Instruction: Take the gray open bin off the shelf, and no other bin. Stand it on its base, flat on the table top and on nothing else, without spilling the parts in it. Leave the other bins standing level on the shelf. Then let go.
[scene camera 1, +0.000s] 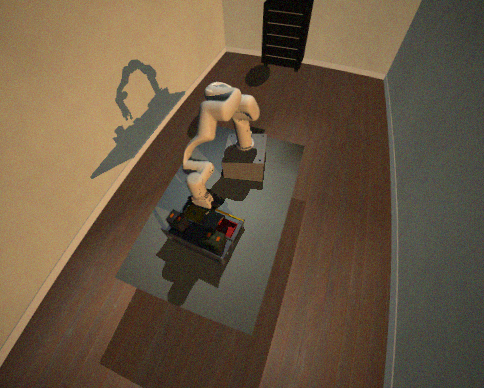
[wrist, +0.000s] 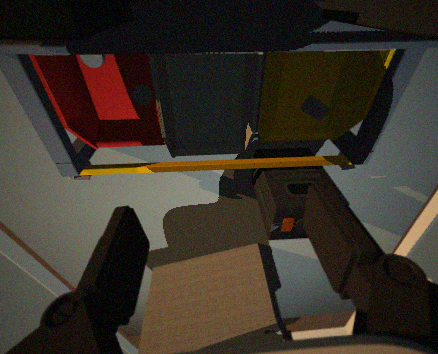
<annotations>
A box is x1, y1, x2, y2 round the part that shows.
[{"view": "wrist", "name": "my gripper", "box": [5, 180, 437, 353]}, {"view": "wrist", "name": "gray open bin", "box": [148, 52, 262, 157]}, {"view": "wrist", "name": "yellow bar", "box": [79, 155, 351, 175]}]
</annotations>
